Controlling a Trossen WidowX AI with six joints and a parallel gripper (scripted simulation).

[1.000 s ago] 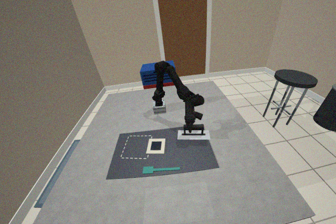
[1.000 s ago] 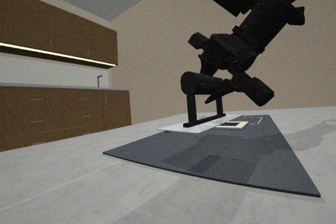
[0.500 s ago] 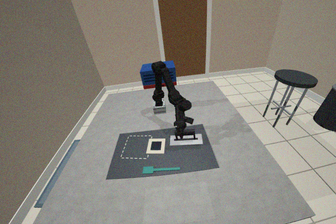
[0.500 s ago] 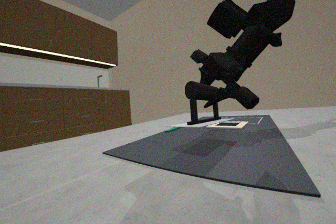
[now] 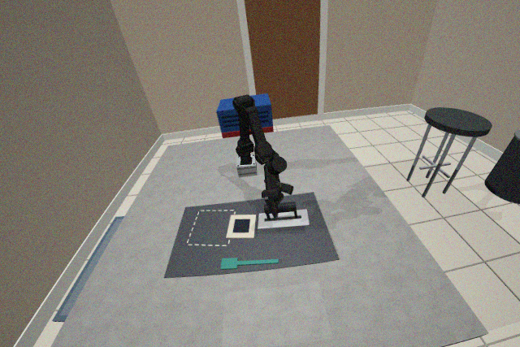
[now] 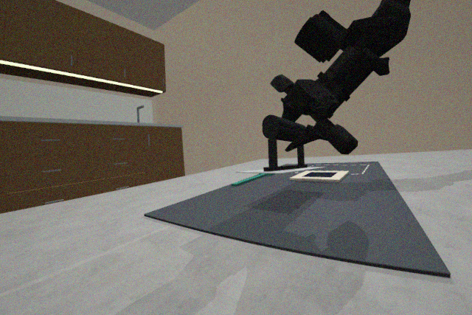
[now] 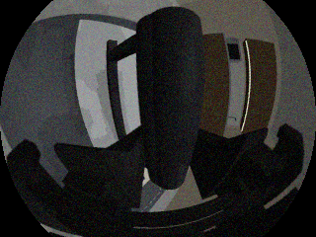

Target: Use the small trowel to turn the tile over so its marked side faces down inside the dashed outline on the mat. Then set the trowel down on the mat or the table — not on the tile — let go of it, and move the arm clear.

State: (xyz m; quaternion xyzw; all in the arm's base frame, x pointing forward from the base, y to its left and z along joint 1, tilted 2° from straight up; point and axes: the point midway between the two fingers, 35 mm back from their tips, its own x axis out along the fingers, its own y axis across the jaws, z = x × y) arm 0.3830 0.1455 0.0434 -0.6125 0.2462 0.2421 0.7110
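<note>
Now: the dark mat 1 cm behind my gripper tip, 12 cm to the right of it and 11 cm below it. The rest, counted from my gripper tip: teal trowel (13 cm ahead, 13 cm to the right, 9 cm below); then grey plate tool (3 cm behind, 1 cm below); then cream tile (3 cm behind, 15 cm to the right, 9 cm below).
</note>
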